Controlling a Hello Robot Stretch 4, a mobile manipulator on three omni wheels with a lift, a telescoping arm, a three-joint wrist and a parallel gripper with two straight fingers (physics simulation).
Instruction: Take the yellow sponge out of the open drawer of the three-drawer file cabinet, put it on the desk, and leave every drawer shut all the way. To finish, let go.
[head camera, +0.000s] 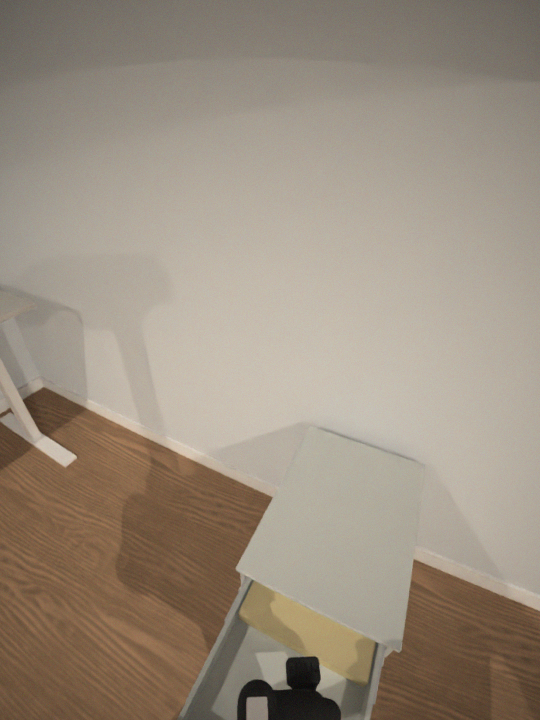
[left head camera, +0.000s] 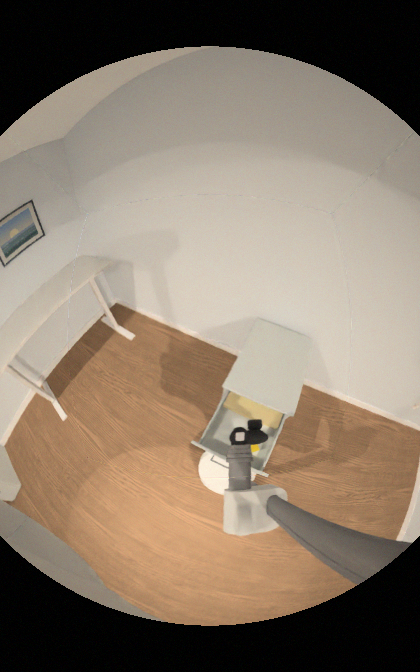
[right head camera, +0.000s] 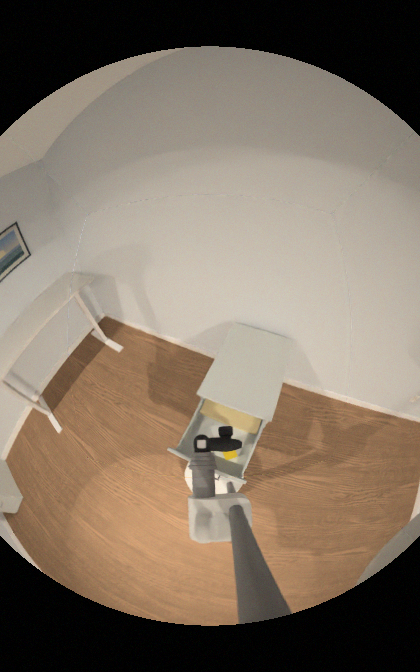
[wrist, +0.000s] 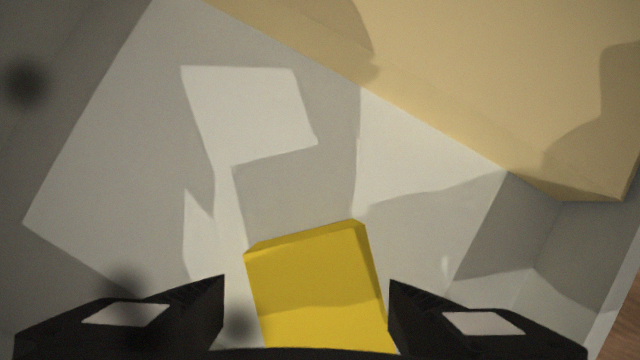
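Observation:
The yellow sponge (left head camera: 255, 448) (right head camera: 229, 455) (wrist: 320, 295) lies on the bottom of the open top drawer (head camera: 217, 657) (left head camera: 211, 425) (right head camera: 190, 427) (wrist: 125, 150). My gripper (head camera: 290, 692) (left head camera: 248, 434) (right head camera: 220, 442) (wrist: 306, 303) is open above the drawer. In the wrist view its two fingers stand on either side of the sponge's near part, with a gap on the left; how high they are above it I cannot tell. The file cabinet (head camera: 348, 523) (left head camera: 272, 365) (right head camera: 245, 370) stands near the wall. Its lower drawers are hidden. The pale desk (head camera: 11, 305) (left head camera: 50, 300) (right head camera: 45, 312) stands at the left.
A large tan block (head camera: 302, 633) (left head camera: 252, 410) (right head camera: 230, 417) (wrist: 475, 75) lies across the back of the open drawer, beyond the sponge. A white round thing (left head camera: 212, 475) (right head camera: 192, 477) shows on the floor below the drawer front. A picture (left head camera: 21, 233) (right head camera: 12, 250) hangs above the desk.

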